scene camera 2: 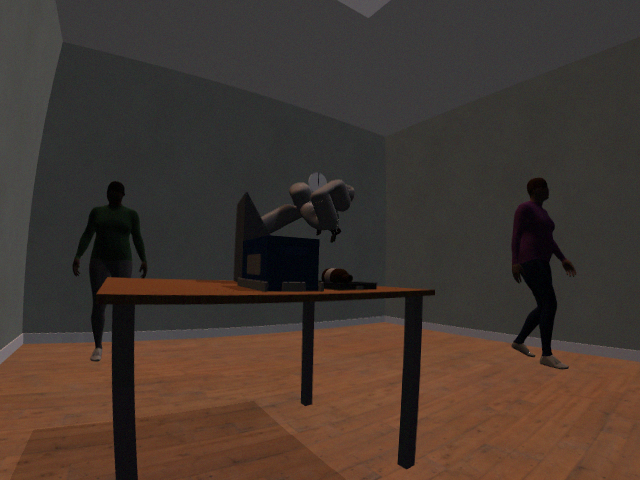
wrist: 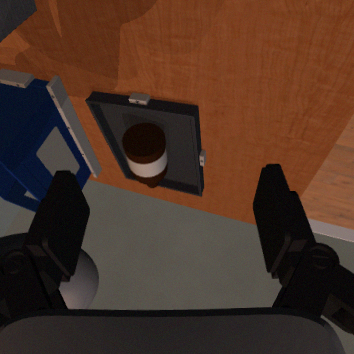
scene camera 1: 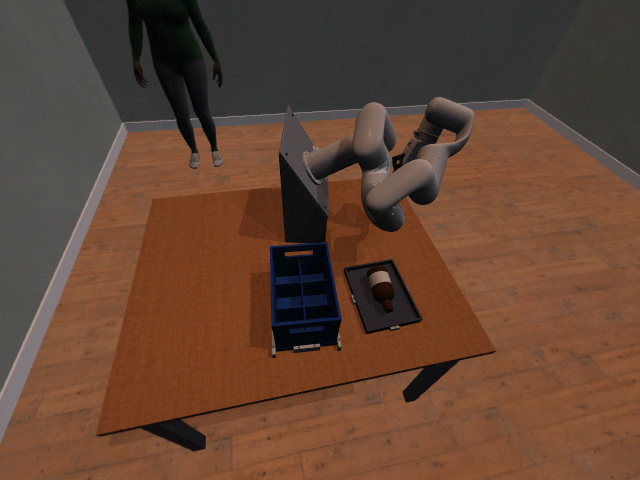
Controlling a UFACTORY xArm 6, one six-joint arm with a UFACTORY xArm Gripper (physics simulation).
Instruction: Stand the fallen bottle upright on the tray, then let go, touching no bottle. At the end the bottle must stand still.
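Places are measured from the arm's base along level axes (x ahead, y left, z up), in millimetres.
Pixels of known places: gripper, between the fingertips: (scene camera 2: 325, 238) (wrist: 168, 187); arm's base, origin of its link: (scene camera 2: 259, 228) (scene camera 1: 311, 168).
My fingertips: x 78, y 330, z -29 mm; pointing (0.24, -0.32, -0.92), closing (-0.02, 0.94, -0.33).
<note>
Ahead of a thing's pixels: the offset from my fingertips to its top centre.
A brown bottle with a white label @[dx +324, dy -126, dz -156 mm] (scene camera 1: 381, 291) (scene camera 2: 337, 275) (wrist: 144, 142) lies on its side on the dark grey tray @[dx +318, dy -126, dz -210 mm] (scene camera 1: 363, 308) (scene camera 2: 364, 285) (wrist: 183, 145). In scene camera 1 its base points to the arm's mount and its neck to the tray's front edge. In the wrist view its base faces the camera and most of its neck is hidden. My gripper (scene camera 2: 326, 236) (wrist: 168, 187) is open and empty. It hangs well above the table, apart from the bottle. In scene camera 1 the arm hides most of the gripper.
A blue crate with compartments @[dx +338, dy -401, dz -60 mm] (scene camera 1: 282, 334) (scene camera 2: 289, 262) (wrist: 27, 117) stands beside the tray, with pale blocks at its foot. The arm's grey mount (scene camera 1: 303, 219) (scene camera 2: 240, 237) rises behind the crate. A person in green (scene camera 1: 173, 36) (scene camera 2: 116, 232) and one in purple (scene camera 2: 535, 237) stand away from the table.
</note>
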